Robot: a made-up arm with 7 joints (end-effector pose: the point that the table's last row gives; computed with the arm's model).
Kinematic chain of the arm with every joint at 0, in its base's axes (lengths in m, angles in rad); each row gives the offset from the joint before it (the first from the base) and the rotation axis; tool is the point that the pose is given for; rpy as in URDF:
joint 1: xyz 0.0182 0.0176 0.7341 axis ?
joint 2: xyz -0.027 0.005 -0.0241 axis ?
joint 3: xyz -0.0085 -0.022 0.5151 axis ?
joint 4: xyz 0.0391 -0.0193 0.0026 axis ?
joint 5: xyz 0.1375 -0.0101 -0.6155 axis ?
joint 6: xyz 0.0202 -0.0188 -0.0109 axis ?
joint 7: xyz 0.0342 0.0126 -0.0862 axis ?
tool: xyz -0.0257 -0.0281 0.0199 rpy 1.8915 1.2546 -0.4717
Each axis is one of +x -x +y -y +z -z.
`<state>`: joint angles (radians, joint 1 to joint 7).
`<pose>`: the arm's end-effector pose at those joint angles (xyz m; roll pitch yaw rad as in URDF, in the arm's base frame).
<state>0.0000 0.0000 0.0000 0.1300 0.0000 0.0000 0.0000</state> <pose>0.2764 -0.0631 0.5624 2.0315 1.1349 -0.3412</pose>
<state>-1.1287 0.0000 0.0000 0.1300 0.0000 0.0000 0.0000</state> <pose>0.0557 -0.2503 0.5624 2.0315 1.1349 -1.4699</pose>
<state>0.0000 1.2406 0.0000 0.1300 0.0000 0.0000 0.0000</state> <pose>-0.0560 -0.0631 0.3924 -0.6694 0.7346 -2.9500</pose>
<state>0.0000 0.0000 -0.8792 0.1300 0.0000 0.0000 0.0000</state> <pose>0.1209 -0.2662 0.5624 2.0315 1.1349 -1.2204</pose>
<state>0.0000 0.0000 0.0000 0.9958 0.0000 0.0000 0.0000</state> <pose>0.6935 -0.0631 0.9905 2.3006 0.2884 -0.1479</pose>
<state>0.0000 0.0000 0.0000 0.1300 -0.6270 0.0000 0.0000</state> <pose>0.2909 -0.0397 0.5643 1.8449 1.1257 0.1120</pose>
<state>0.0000 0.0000 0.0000 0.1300 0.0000 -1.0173 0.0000</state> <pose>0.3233 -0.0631 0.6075 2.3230 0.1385 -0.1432</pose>
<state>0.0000 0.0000 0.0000 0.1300 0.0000 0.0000 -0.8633</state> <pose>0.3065 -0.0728 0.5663 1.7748 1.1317 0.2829</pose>
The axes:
joint 1: +z
joint 2: +y
joint 3: +z
joint 4: -y
joint 5: -z
joint 6: +y
joint 7: -z

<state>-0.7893 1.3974 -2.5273 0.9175 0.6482 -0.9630 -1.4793</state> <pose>-0.0707 -0.3078 1.3648 -1.0367 -1.2065 -1.4748</pose>
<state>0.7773 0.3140 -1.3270 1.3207 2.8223 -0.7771 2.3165</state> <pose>0.6338 -0.3646 1.0848 0.8056 0.7511 -0.8987</pose>
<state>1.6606 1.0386 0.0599 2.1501 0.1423 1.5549 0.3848</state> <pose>-0.0436 1.0533 0.7462 -0.2009 1.3300 -1.2469</pose>
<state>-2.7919 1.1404 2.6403 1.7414 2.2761 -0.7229 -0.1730</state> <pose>-0.1925 -0.4493 1.5259 -0.8932 -0.0131 -0.5976</pose>
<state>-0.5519 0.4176 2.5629 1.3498 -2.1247 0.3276 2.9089</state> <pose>-0.1360 0.5748 1.3777 -2.7787 -0.2271 1.3786</pose>
